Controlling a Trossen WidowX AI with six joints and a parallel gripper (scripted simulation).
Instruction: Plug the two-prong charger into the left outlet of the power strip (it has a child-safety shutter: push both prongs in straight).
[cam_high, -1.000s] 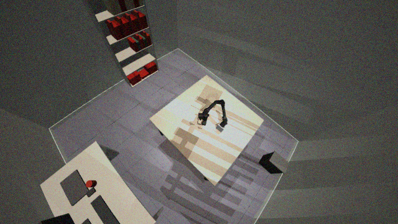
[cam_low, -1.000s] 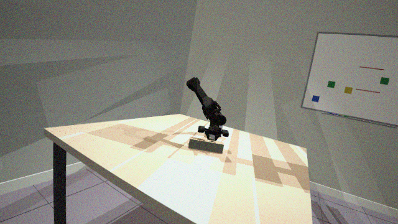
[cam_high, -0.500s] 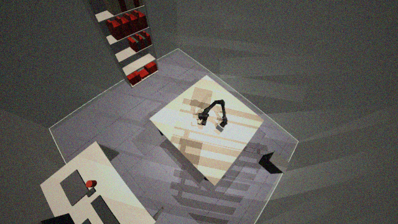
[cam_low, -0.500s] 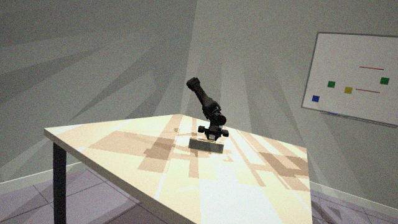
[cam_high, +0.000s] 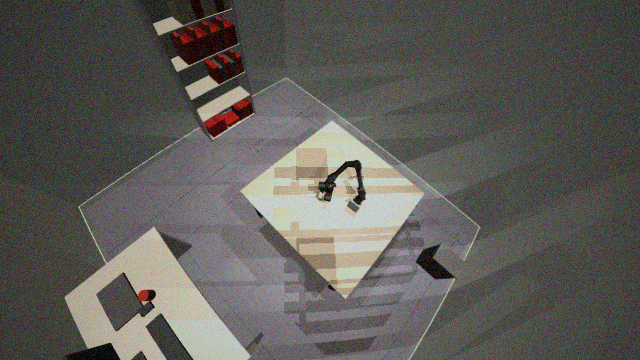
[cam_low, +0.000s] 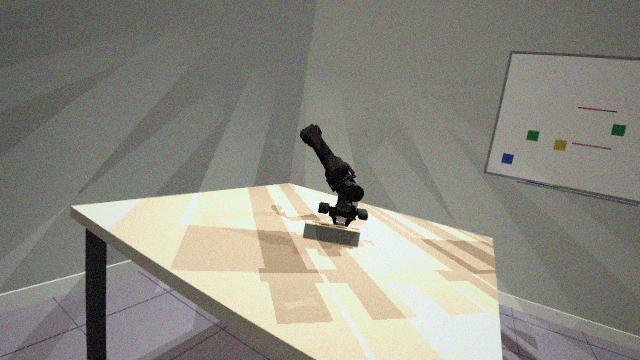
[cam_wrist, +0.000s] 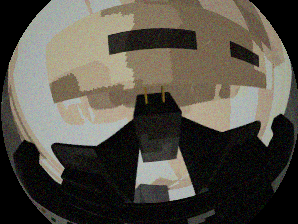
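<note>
My gripper tip is 10 mm to the right of the dark two-prong charger, 10 mm below it and 10 mm short of it.
</note>
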